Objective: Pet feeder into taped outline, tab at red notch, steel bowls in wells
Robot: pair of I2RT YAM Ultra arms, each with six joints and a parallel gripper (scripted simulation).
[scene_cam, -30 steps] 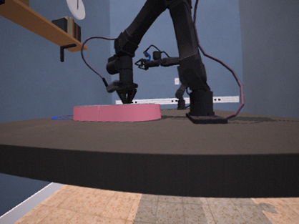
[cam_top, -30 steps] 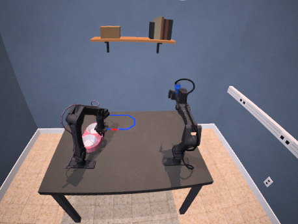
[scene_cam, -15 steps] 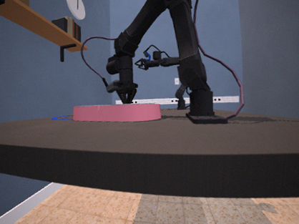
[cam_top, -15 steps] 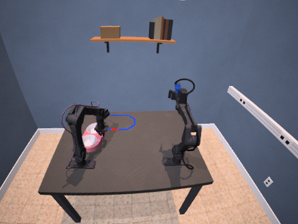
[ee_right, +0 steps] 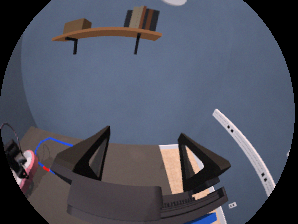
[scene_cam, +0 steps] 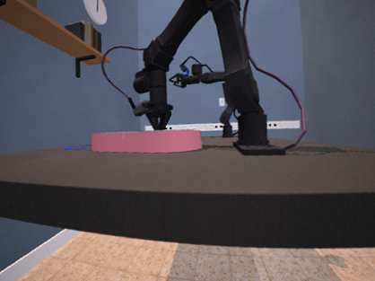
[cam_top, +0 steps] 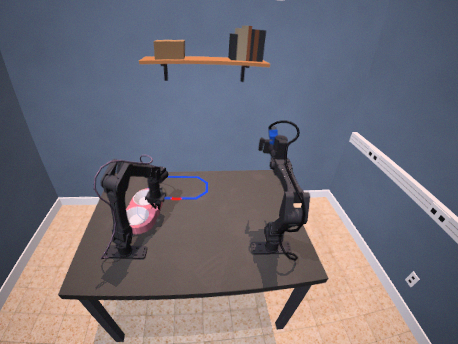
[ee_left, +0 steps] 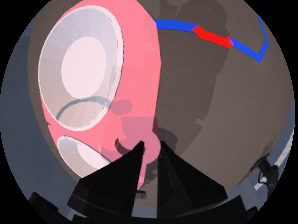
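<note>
Now: left hand 80 mm to the right of the pink pet feeder, 20 mm above it and 10 mm short of it. From my left hand the other things lie so: blue taped outline 240 mm ahead, 90 mm to the right, 40 mm below; steel bowl 90 mm to the left, 90 mm ahead, 10 mm below.
</note>
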